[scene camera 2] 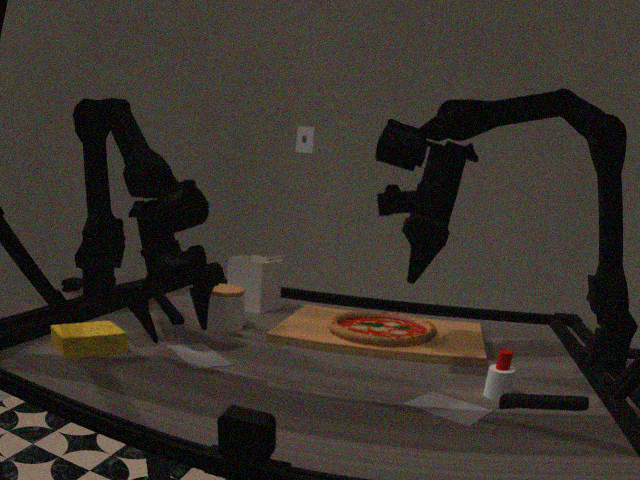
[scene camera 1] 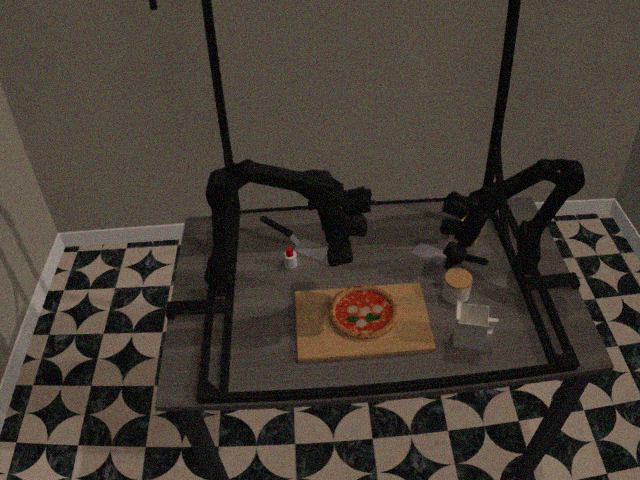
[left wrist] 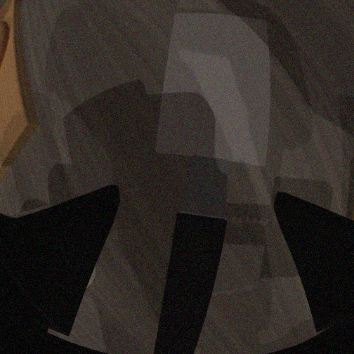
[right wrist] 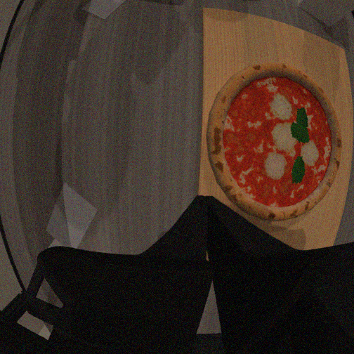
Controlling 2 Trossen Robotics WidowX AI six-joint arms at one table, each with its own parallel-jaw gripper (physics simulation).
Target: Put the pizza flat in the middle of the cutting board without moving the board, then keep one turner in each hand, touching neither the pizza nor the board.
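Note:
The pizza [scene camera 1: 364, 312] [scene camera 2: 382, 328] [right wrist: 277, 142] lies flat, about mid-board, on the wooden cutting board [scene camera 1: 315, 343] [scene camera 2: 465, 338] [right wrist: 220, 45]. One turner [scene camera 1: 428, 251] [scene camera 2: 201, 356] [left wrist: 240, 90] lies on the table; its black handle shows between the spread fingers of my left gripper [scene camera 2: 179, 334] [left wrist: 197, 192] in the left wrist view. That gripper is open, low over the handle, and grips nothing. The other turner [scene camera 1: 312, 249] [scene camera 2: 449, 407] [right wrist: 72, 215] lies on the table beyond the board in scene camera 1. My right gripper [scene camera 1: 340, 258] [scene camera 2: 411, 281] [right wrist: 203, 203] is shut and empty, raised above the table.
A red-capped white bottle [scene camera 1: 290, 259] [scene camera 2: 499, 381] stands beside the right-hand turner in scene camera 2. A wooden-lidded jar [scene camera 1: 457, 289] [scene camera 2: 227, 312] and a pale pitcher [scene camera 1: 473, 322] [scene camera 2: 253, 284] stand beside the board. A yellow sponge [scene camera 2: 88, 338] lies near my left gripper.

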